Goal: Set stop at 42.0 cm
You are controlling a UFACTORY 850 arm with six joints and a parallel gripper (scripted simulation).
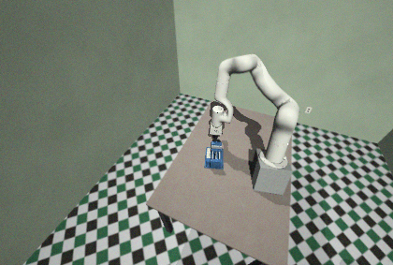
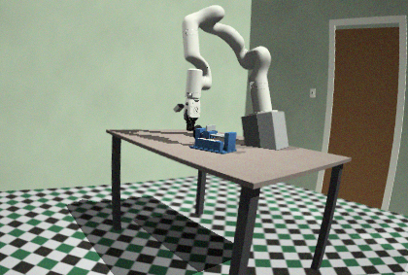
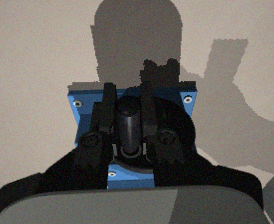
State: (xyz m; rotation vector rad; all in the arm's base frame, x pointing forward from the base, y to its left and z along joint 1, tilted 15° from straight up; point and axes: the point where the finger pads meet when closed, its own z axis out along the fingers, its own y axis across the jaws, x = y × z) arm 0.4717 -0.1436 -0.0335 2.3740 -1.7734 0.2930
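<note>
The stop block is 40 mm behind my hand, 110 mm to the left of it and 10 mm below it.
</note>
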